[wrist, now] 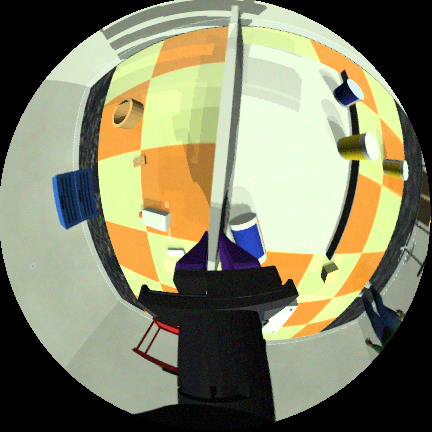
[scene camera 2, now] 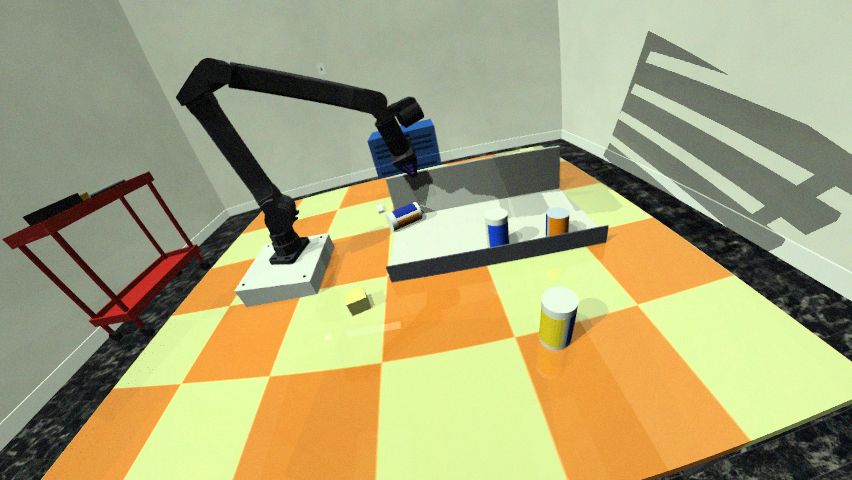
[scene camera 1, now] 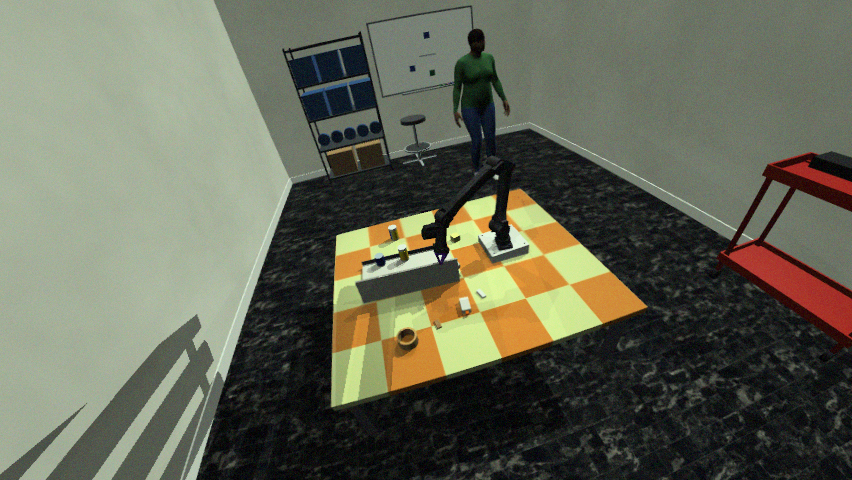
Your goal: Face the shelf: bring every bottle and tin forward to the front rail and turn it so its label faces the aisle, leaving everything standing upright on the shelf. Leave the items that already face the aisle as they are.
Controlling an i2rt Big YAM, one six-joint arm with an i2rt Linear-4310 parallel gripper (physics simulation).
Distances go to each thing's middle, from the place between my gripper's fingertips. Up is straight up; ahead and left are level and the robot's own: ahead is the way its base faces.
Right now the grey back wall (scene camera 2: 487, 179) is 180 mm ahead of my hand, 80 mm below it and 20 mm to the left of it. Also, from my hand: dark front rail (scene camera 2: 547, 245) (270 mm to the right, 220 mm ahead, 130 mm below); then white shelf (wrist: 288, 171) (200 mm ahead, 120 mm to the right, 80 mm below).
